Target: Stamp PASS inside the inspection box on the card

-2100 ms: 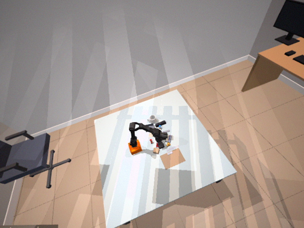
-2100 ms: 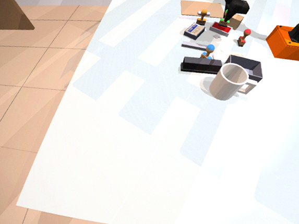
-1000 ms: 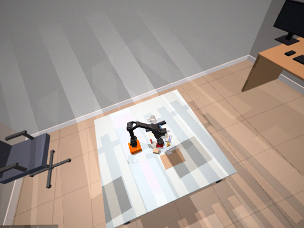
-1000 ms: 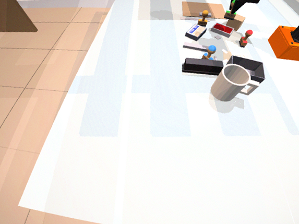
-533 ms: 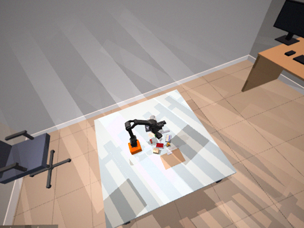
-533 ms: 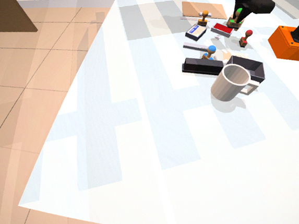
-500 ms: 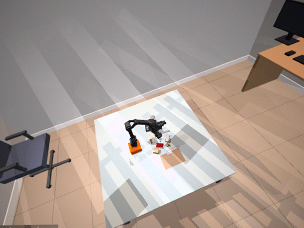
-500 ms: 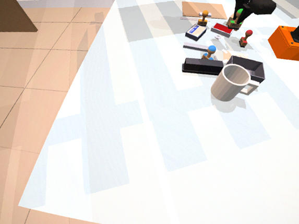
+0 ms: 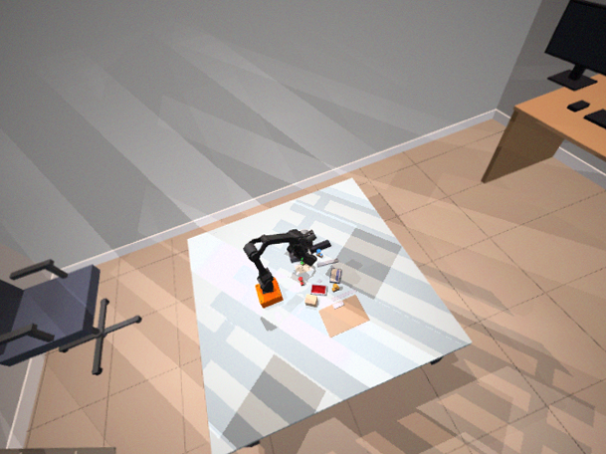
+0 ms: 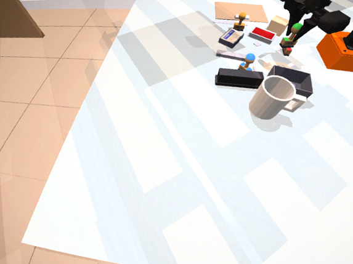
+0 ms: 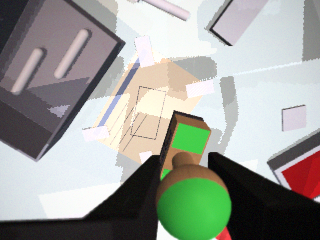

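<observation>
My gripper tip is 1 cm past the card, 2 cm to the right of it and 10 cm above it. Round my gripper tip: green-knobbed stamp right at my gripper tip; then grey tray 3 cm behind, 11 cm to the left, 8 cm below; then red-knobbed stamp 5 cm behind, 8 cm to the right, 8 cm below.
</observation>
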